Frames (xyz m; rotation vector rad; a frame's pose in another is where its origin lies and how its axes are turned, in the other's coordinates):
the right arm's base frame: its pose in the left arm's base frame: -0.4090 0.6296 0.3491 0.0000 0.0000 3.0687
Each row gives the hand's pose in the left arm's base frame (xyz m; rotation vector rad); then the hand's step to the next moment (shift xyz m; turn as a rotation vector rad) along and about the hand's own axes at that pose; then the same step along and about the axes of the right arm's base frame.
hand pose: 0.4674 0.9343 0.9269 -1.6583 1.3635 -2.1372
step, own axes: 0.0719 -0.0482 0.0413 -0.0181 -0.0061 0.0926
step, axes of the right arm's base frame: -0.0278 0.0343 0.0852 -0.0883 0.0327 -0.0089
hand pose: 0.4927 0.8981 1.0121 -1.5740 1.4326 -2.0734
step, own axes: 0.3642 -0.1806 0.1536 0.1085 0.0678 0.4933
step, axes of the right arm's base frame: -0.0556 0.2185 0.3715 -0.3569 0.3636 0.0102
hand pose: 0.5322 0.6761 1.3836 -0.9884 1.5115 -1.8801
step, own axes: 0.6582 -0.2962 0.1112 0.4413 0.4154 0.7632
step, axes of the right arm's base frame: 0.2510 0.5261 0.4399 -0.3984 0.8598 -0.2275
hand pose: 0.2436 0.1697 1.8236 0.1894 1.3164 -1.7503
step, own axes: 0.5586 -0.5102 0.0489 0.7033 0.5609 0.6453
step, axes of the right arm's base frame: 0.6467 0.3937 0.0394 -0.3132 0.9188 -0.5324
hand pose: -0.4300 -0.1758 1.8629 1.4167 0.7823 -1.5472
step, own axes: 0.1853 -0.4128 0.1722 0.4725 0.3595 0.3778
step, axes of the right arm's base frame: 0.4390 0.0450 -0.1992 -0.2148 0.5600 -0.3681
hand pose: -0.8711 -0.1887 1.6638 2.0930 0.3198 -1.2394
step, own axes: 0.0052 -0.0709 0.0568 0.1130 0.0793 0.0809
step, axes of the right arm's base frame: 0.0736 -0.0092 -0.0527 -0.0535 0.1226 -0.0878
